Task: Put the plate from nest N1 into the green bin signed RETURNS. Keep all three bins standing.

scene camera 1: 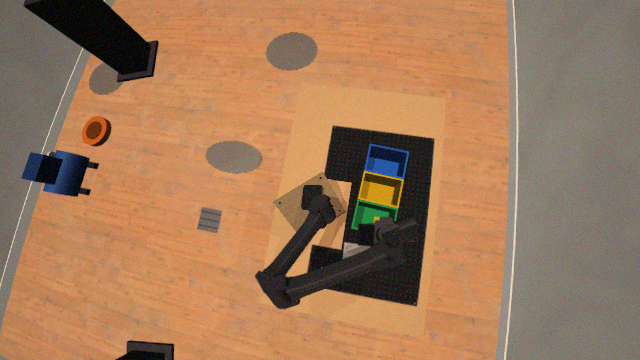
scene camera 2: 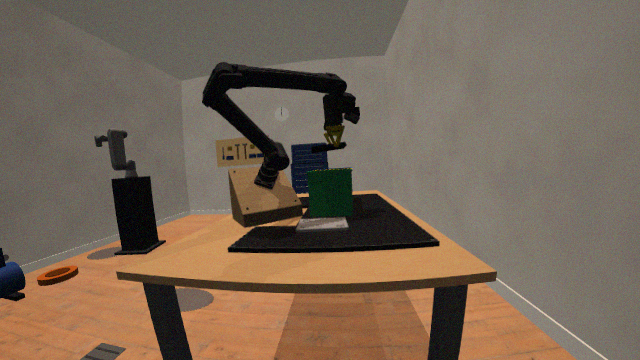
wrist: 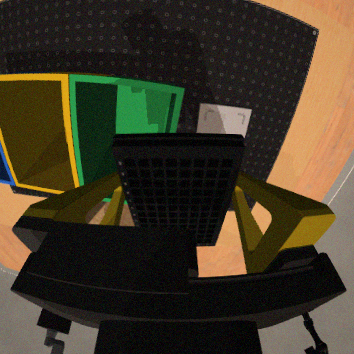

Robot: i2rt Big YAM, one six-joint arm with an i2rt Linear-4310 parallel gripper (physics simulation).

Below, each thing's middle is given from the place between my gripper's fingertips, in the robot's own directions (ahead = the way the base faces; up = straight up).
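Labels:
My hand is 10 mm below the black gridded plate (wrist: 170,179) and 30 mm past it. Of the things named here, going by their middles, the plate is the nearest to my hand. Measured from my hand, the yellow bin (scene camera 1: 376,188) is 170 mm below, 200 mm to the left and 30 mm ahead. The green bin (scene camera 2: 330,191) is likewise 170 mm below my hand, but 70 mm to the left of it and 10 mm behind it. As for the light grey nest frame (wrist: 224,119), I find it 260 mm below my hand, 110 mm to the right and 80 mm behind.

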